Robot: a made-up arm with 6 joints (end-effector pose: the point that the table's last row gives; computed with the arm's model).
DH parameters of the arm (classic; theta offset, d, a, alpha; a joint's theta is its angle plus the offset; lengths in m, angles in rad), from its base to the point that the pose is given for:
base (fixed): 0 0.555 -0.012 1.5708
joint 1: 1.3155 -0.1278 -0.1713 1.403
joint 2: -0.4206 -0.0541 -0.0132 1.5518
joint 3: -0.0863 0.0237 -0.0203 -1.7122
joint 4: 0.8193 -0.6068 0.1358 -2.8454
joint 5: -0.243 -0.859 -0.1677 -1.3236
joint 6: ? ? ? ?
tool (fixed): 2.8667 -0.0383 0 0
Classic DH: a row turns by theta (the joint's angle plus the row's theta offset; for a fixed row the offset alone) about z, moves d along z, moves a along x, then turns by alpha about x.
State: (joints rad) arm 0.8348 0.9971 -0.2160 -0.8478 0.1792 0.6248
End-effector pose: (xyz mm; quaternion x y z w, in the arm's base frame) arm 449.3 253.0 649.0 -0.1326 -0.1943 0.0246 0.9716
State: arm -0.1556 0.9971 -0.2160 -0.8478 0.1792 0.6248
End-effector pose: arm 319.6 253.0 220.8 -0.1050 0.2908 0.0847 0.9472
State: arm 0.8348 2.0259 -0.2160 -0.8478 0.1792 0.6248
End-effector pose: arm 343.4 161.4 782.4 0.3285 -0.2942 0.1898 0.8772
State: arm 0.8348 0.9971 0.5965 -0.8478 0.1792 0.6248
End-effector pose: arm 435.4 455.9 337.0 -0.1357 0.1108 0.2869 0.9418
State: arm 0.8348 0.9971 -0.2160 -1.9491 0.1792 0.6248
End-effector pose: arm 523.5 55.2 427.4 -0.4995 0.1128 -0.1954 0.8364
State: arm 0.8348 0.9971 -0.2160 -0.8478 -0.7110 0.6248
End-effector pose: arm 335.0 487.8 799.5 0.1956 -0.3094 0.2828 0.8866
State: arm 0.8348 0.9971 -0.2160 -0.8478 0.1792 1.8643
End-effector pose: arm 329.5 251.5 443.9 -0.3092 0.3206 0.2727 0.8528
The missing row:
joint 6: -1.4107 -0.121 -0.2022 -0.9315
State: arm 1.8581 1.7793 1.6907 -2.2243 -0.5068 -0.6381
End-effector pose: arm 240.6 615.7 237.8 -0.2565 -0.4954 0.5316 0.6374
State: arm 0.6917 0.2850 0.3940 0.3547 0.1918 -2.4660
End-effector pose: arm 157.4 10.0 484.5 0.3571 -0.6536 -0.6637 0.0696
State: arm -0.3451 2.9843 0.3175 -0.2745 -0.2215 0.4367
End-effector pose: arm 318.0 -165.1 464.9 0.9561 -0.1639 -0.0763 0.2307
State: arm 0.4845 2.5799 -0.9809 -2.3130 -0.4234 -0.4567
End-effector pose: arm 481.7 -78.1 343.5 0.3569 -0.1041 -0.5486 0.7489
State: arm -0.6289 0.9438 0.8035 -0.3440 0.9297 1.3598
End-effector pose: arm -293.0 202.5 156.4 -0.0190 0.8283 0.5003 0.2517
